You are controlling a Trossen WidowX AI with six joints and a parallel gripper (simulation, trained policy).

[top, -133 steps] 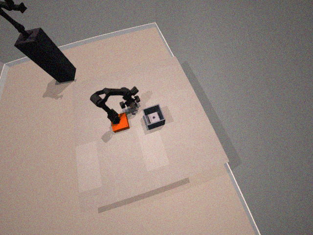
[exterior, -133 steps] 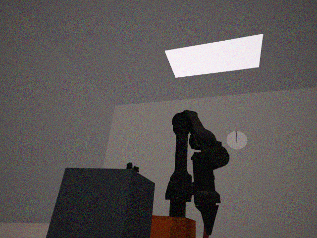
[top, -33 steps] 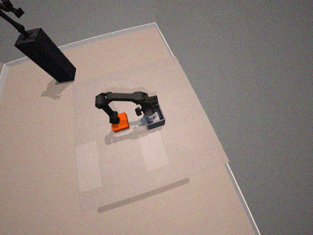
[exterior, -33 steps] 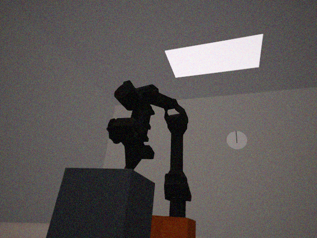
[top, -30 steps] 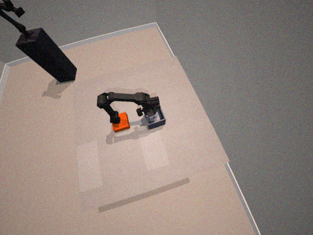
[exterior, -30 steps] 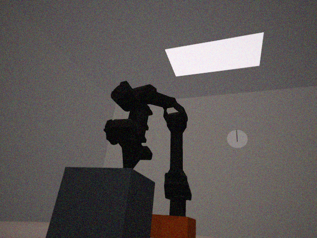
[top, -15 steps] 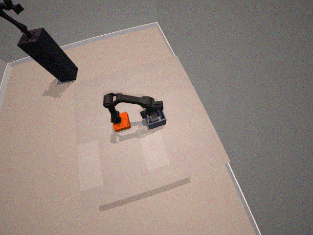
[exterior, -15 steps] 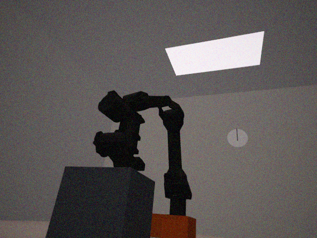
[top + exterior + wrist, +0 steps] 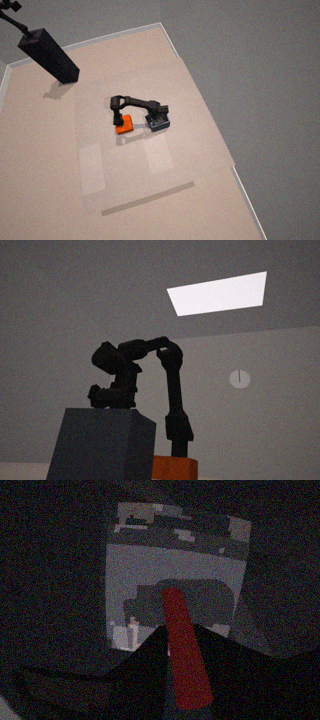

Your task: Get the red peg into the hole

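Right now the red peg is 1 cm to the right of my gripper tip and 1 cm above it. Also, from my gripper tip: light grey plate 3 cm below, 1 cm to the right, 1 cm ahead.
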